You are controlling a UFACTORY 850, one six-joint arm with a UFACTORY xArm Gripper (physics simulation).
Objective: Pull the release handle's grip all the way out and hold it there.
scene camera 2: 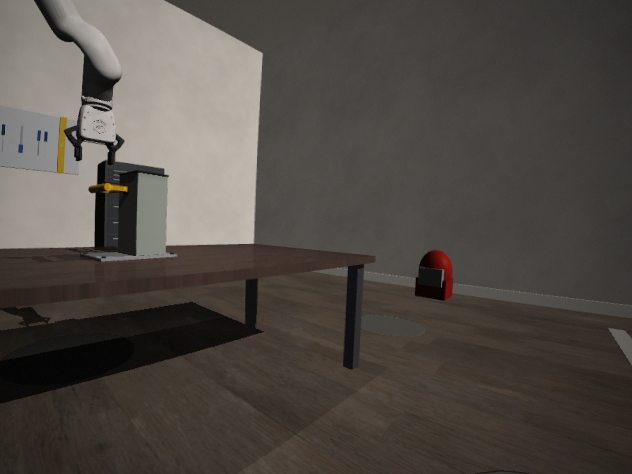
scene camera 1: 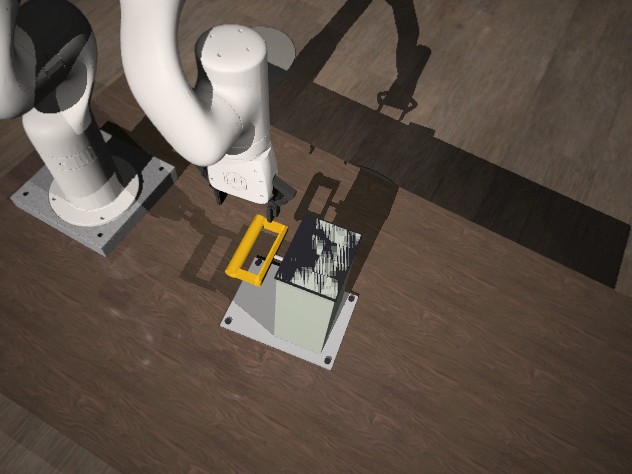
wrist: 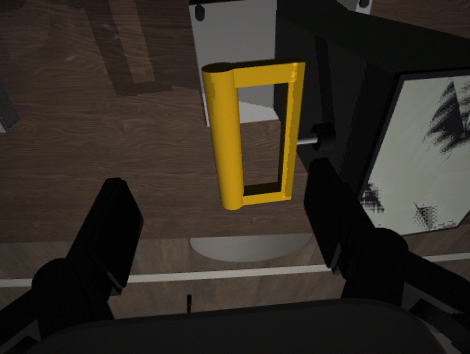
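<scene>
The yellow release handle is a rectangular frame whose thick round grip (scene camera 1: 246, 244) (scene camera 2: 96, 188) (wrist: 225, 140) lies on the side away from the housing. A short thin metal rod (scene camera 1: 278, 258) (wrist: 307, 141) joins the frame to the tall box housing (scene camera 1: 301, 311) (scene camera 2: 152, 214) (wrist: 420, 150), pale green on one face and dark on the handle's side. My gripper (scene camera 1: 245, 206) (scene camera 2: 94, 159) (wrist: 220, 190) is open and empty, pointing down. In scene camera 2 it is above the handle, not touching it. In the wrist view the grip shows between the spread fingers' lines, beyond their tips.
The housing stands on a light base plate (scene camera 1: 255, 329) (wrist: 235, 40) with bolts at its corners, on the brown wooden table (scene camera 1: 433, 357) (scene camera 2: 219, 262). The robot's grey base slab (scene camera 1: 122, 216) is at the left. A dark cabinet (scene camera 2: 108, 214) shows behind the housing.
</scene>
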